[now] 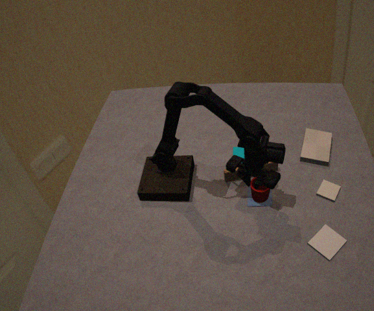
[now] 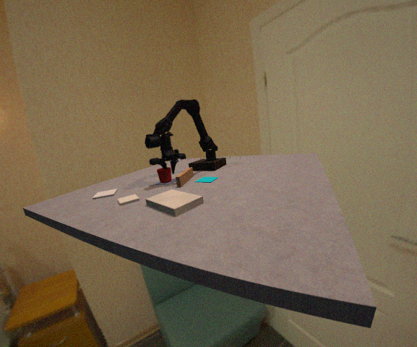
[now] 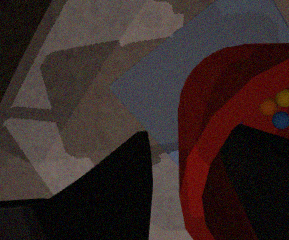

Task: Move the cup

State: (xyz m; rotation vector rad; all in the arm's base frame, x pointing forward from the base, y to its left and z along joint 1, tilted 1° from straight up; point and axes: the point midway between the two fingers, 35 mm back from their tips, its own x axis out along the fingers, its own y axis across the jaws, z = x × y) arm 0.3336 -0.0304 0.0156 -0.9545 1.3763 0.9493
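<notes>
My gripper tip is now 30 mm short of the red cup and 10 mm to the left of it. Also, from my gripper tip: teal pad: 70 mm behind, 190 mm to the left, 40 mm below; then wooden bar: 20 mm behind, 90 mm to the left, 20 mm below.
</notes>
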